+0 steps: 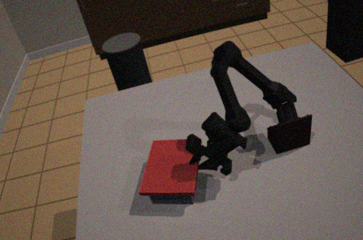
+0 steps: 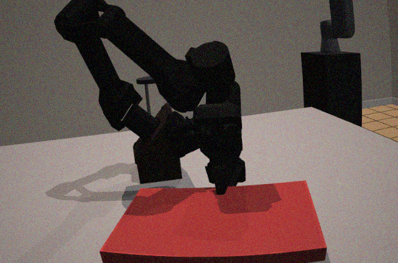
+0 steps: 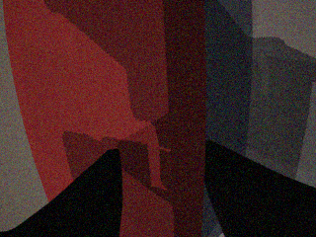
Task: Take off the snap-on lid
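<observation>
My gripper tip is now 70 mm short of the lid, 30 mm to the left of it and 10 mm below it. Also, from my gripper tip: storage box: 70 mm ahead, 30 mm to the right, 40 mm below.
</observation>
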